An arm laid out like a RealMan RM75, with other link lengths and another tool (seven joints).
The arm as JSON. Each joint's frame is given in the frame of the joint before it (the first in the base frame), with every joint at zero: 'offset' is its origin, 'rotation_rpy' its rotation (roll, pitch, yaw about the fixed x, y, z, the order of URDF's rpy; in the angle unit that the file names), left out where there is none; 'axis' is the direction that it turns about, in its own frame. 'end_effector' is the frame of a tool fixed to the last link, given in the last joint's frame.
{
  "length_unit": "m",
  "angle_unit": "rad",
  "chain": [
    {
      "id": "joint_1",
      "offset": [
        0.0,
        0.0,
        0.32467
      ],
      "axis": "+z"
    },
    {
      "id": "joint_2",
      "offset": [
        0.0,
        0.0,
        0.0
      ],
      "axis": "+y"
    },
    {
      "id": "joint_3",
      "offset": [
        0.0,
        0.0,
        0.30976
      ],
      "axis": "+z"
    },
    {
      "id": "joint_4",
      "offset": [
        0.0,
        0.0,
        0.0
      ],
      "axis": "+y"
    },
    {
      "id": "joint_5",
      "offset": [
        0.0,
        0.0,
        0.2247
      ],
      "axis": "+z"
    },
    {
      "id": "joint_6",
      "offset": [
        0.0,
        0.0,
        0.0
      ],
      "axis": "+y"
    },
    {
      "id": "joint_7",
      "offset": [
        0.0,
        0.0,
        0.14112
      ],
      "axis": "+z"
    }
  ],
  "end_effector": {
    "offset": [
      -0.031,
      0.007,
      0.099
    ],
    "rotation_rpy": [
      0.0,
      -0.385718,
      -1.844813
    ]
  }
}
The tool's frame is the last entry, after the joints.
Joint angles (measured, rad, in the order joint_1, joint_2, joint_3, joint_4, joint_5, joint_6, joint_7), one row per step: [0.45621, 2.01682, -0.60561, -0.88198, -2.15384, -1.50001, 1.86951]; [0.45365, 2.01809, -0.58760, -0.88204, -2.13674, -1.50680, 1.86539]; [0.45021, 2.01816, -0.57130, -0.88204, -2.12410, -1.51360, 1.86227]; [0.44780, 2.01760, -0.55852, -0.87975, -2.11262, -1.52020, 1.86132]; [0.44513, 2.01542, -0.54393, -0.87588, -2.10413, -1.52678, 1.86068]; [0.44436, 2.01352, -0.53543, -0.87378, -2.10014, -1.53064, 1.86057]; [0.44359, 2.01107, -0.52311, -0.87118, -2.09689, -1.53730, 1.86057]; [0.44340, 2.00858, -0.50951, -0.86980, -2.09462, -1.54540, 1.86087]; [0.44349, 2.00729, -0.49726, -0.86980, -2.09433, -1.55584, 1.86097]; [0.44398, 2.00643, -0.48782, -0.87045, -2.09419, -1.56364, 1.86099]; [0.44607, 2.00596, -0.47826, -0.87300, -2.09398, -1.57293, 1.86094]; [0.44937, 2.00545, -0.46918, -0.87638, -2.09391, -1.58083, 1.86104]
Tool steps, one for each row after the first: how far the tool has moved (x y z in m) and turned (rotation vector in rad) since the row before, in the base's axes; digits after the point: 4 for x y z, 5 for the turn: [-0.0018, 0.0005, 0.0049, 0.01897, 0.02213, 0.00105]; [-0.0004, -0.0002, 0.0047, 0.01564, 0.01729, -0.00111]; [-0.0005, -0.0003, 0.0036, 0.01109, 0.01689, -0.00172]; [0.0008, -0.0005, 0.0041, 0.01073, 0.01504, -0.00453]; [0.0004, -0.0001, 0.0026, 0.00605, 0.00752, -0.00219]; [0.0006, -0.0004, 0.0033, 0.00657, 0.00956, -0.00293]; [0.0004, -0.0004, 0.0036, 0.00665, 0.00926, -0.00206]; [-0.0002, -0.0009, 0.0026, 0.00291, 0.00832, 0.00019]; [-0.0004, -0.0005, 0.0021, 0.00272, 0.00586, 0.00080]; [-0.0015, -0.0001, 0.0022, 0.00267, 0.00552, 0.00404]; [-0.0019, 0.0005, 0.0024, 0.00367, 0.00407, 0.00494]
